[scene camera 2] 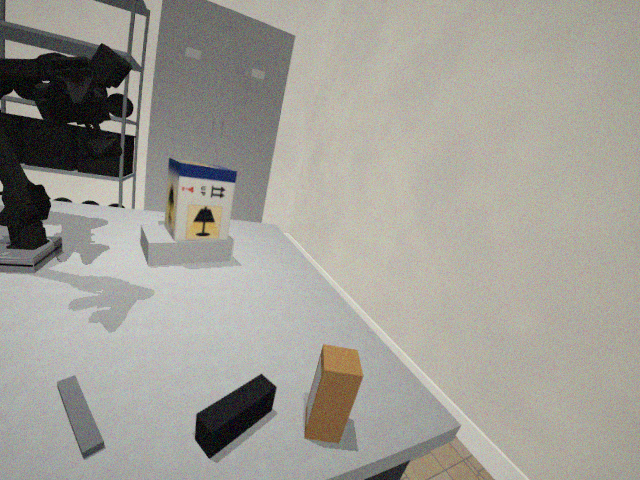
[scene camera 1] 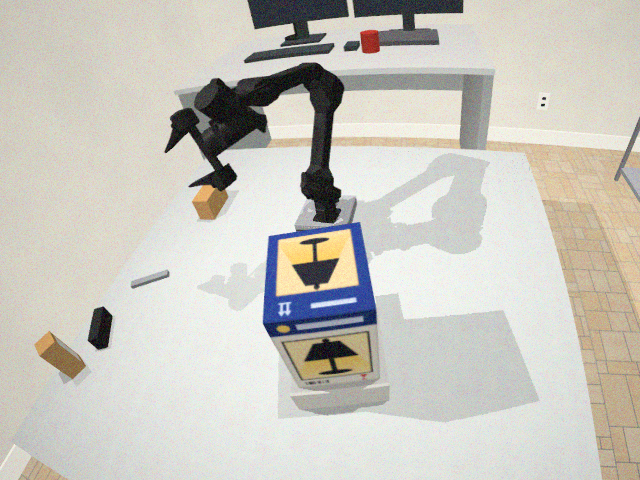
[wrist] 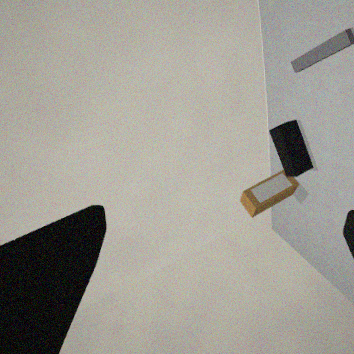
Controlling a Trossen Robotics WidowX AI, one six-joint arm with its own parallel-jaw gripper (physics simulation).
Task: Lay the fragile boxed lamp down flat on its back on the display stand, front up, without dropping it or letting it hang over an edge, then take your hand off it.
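Frame: origin at the arm's base, x ahead, y left, z up, level; millimetres.
Where they show: gripper, fingertip midpoint: (scene camera 2: pixel 88 130) (scene camera 1: pixel 177 169) (wrist: pixel 226 219); arm's base at its link origin: (scene camera 2: pixel 29 244) (scene camera 1: pixel 327 215).
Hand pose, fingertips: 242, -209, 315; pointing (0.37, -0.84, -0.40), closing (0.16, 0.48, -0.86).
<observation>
Things, the pixels of their top centre, and the offset from my fingertips, as dx, dy, dz.
- boxed lamp at its top centre: (scene camera 1: pixel 315 268) (scene camera 2: pixel 202 164) +152, +378, -48
- grey bar at its top centre: (wrist: pixel 316 53) (scene camera 2: pixel 78 409) (scene camera 1: pixel 148 277) +91, -251, -342
- black block at its top centre: (scene camera 2: pixel 239 399) (wrist: pixel 281 152) (scene camera 1: pixel 95 322) +298, -275, -304
- second orange block at its top centre: (scene camera 2: pixel 342 359) (wrist: pixel 247 204) (scene camera 1: pixel 44 343) +425, -291, -224
The boxed lamp (scene camera 1: pixel 318 276) (scene camera 2: pixel 201 200) stands upright on the low grey display stand (scene camera 1: pixel 339 397) (scene camera 2: pixel 185 250). Its blue top and a lamp picture on its side face scene camera 1. My gripper (scene camera 1: pixel 180 167) (wrist: pixel 226 219) is open and empty. It hangs far from the box at the table's back left, just above an orange block (scene camera 1: pixel 209 202). In the wrist view both dark fingers frame the wall and the table's left edge.
A grey bar (scene camera 1: pixel 150 278) (wrist: pixel 323 49), a black block (scene camera 1: pixel 100 327) (scene camera 2: pixel 234 414) (wrist: pixel 291 147) and a second orange block (scene camera 2: pixel 334 392) (wrist: pixel 268 193) lie near the table's left edge. A desk with monitors and a red cup (scene camera 1: pixel 370 41) stands behind. A grey cabinet (scene camera 2: pixel 218 95) stands beyond the box.
</observation>
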